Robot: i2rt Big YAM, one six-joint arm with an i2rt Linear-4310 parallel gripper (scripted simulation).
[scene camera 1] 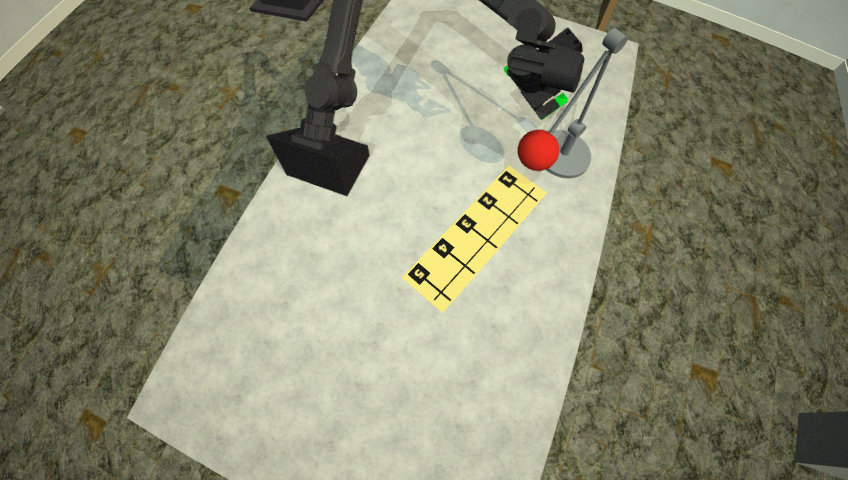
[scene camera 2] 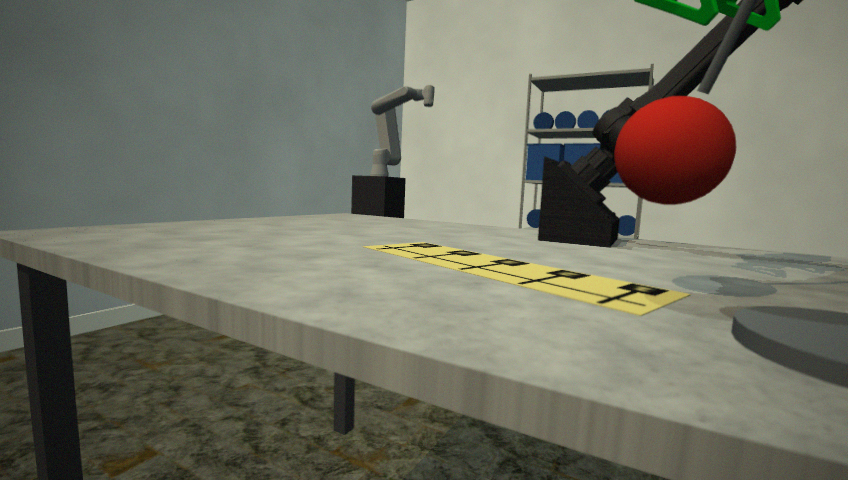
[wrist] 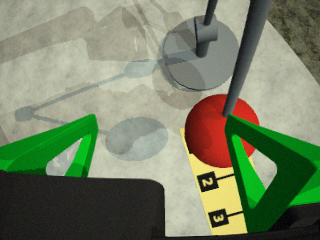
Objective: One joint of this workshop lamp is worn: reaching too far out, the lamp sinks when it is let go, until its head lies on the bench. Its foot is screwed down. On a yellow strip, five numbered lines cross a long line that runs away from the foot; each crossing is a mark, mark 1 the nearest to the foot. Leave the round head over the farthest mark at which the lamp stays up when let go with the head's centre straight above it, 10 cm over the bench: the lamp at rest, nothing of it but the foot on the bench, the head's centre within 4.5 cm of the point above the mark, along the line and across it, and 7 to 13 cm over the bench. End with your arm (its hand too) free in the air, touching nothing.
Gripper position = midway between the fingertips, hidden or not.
I see my gripper (scene camera 1: 540, 94), a yellow strip (scene camera 1: 440, 275) and a grey round foot (scene camera 1: 574, 158).
My gripper shows as well in the wrist view (wrist: 161, 121). The yellow strip also shows in scene camera 2 (scene camera 2: 637, 299) and in the wrist view (wrist: 217, 187).
